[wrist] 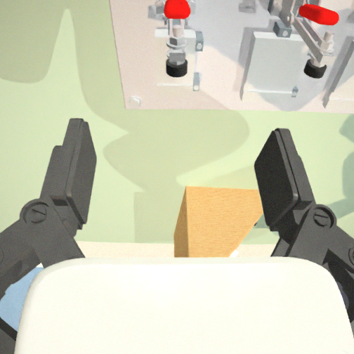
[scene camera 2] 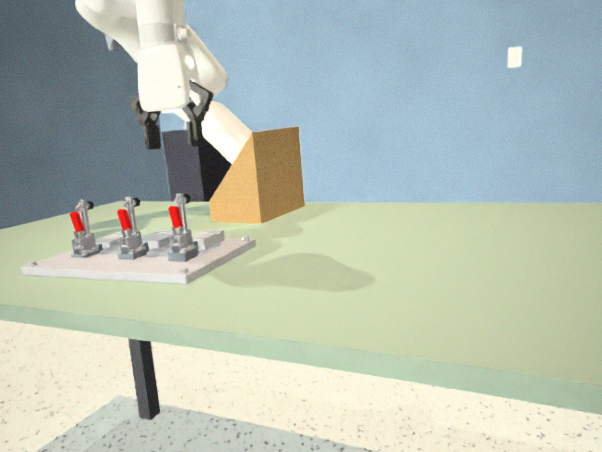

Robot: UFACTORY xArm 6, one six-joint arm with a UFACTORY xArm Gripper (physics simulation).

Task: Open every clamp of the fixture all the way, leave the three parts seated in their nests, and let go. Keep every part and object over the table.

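Where they show: gripper, fingertip midpoint: [scene camera 2: 174,147]; arm's base, link origin: [scene camera 2: 256,162].
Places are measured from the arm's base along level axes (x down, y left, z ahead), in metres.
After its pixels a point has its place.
Observation:
Three clamps stand in a row on the pale fixture plate [scene camera 2: 107,272] @(y 0.093, x 0.119, z 0.546 m) [wrist: 136,65]: the left clamp [scene camera 2: 84,245] @(y -0.038, x 0.096, z 0.491 m), the middle clamp [scene camera 2: 131,242] @(y 0.070, x 0.087, z 0.471 m) [wrist: 315,69] and the right clamp [scene camera 2: 181,242] @(y 0.179, x 0.084, z 0.456 m) [wrist: 176,67]. Their arms stand raised, with black tips up and red handles on the near side in the scene view. Three light grey parts, the left part [scene camera 2: 110,241] @(y -0.034, x 0.101, z 0.438 m), middle part [scene camera 2: 159,241] @(y 0.081, x 0.098, z 0.418 m) [wrist: 272,65] and right part [scene camera 2: 211,240] @(y 0.175, x 0.100, z 0.380 m) [wrist: 162,55], lie low behind the clamps, apparently in their nests. My gripper [scene camera 2: 172,141] @(y 0.164, x -0.075, z 0.430 m) [wrist: 179,141] is wide open and empty, well above the plate and clear of the clamps.
A tan wedge-shaped block [scene camera 2: 280,175] @(y 0.075, x 0.033, z 0.006 m) [wrist: 217,220] stands behind and right of the plate in the scene view. A dark box [scene camera 2: 183,165] stands behind my gripper. The green table [scene camera 2: 425,280] @(y 0.582, x 0.132, z 0.379 m) has its near edge in front of the plate.

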